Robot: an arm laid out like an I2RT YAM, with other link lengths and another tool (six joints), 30 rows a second.
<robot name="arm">
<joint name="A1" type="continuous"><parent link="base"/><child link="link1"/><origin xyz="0 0 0.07" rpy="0 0 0"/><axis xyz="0 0 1"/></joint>
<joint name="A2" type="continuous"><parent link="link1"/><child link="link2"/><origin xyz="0.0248 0.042 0.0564" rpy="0 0 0"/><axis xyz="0 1 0"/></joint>
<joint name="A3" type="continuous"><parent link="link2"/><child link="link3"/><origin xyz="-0.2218 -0.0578 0" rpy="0 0 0"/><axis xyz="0 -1 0"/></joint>
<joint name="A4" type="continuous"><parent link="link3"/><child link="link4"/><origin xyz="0.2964 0.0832 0.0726" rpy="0 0 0"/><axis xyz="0 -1 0"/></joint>
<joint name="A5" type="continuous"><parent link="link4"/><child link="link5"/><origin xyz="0.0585 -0.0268 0.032" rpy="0 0 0"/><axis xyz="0 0 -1"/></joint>
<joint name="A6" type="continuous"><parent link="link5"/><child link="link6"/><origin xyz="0.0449 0 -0.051" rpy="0 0 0"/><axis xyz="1 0 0"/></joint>
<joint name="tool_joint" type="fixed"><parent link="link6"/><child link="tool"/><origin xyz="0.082 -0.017 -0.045" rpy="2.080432 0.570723 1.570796"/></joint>
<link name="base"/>
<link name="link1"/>
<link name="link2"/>
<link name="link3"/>
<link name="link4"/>
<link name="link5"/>
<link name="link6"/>
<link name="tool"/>
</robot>
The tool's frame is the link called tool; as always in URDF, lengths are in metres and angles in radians. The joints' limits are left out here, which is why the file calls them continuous.
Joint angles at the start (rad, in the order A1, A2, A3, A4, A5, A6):
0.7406, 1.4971, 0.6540, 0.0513, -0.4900, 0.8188
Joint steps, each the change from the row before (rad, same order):
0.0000, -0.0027, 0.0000, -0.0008, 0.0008, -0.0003
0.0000, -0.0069, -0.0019, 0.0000, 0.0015, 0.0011
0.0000, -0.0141, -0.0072, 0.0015, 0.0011, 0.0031
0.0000, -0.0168, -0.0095, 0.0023, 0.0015, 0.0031
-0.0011, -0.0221, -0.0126, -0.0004, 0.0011, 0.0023
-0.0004, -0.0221, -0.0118, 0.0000, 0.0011, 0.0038
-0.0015, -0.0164, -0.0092, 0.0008, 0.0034, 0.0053
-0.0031, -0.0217, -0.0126, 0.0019, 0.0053, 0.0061
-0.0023, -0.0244, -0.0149, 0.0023, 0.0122, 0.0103
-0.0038, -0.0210, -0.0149, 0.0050, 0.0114, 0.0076
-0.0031, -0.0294, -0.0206, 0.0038, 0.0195, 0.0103
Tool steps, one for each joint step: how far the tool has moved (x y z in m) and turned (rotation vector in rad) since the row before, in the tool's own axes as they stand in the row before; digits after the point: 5 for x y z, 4 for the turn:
0.00024, 0.00036, -0.00061, -0.0018, -0.0009, -0.0009
0.00059, 0.00051, -0.00123, -0.0046, -0.0009, -0.0009
0.00112, -0.00008, -0.00185, -0.0075, 0.0003, -0.0011
0.00117, -0.00037, -0.00199, -0.0086, -0.0001, -0.0015
0.00116, -0.00104, -0.00260, -0.0086, -0.0004, -0.0013
0.00150, -0.00073, -0.00263, -0.0093, 0.0005, -0.0012
0.00050, -0.00034, -0.00203, -0.0085, -0.0009, 0.0033
0.00013, -0.00033, -0.00273, -0.0124, -0.0025, 0.0047
-0.00024, -0.00047, -0.00270, -0.0146, -0.0059, 0.0106
-0.00116, -0.00045, -0.00218, -0.0146, -0.0068, 0.0095
-0.00153, -0.00115, -0.00264, -0.0181, -0.0119, 0.0143

